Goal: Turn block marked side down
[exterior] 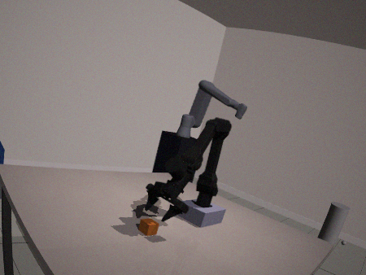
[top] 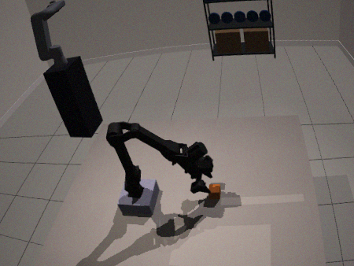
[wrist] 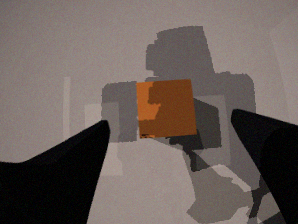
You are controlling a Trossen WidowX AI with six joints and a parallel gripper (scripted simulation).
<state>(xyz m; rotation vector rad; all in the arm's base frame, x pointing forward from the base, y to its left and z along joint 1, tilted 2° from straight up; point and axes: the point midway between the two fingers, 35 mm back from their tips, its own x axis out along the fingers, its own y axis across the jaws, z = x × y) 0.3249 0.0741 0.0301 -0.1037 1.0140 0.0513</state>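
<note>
Right now the block is 50 mm below my gripper tip.
</note>
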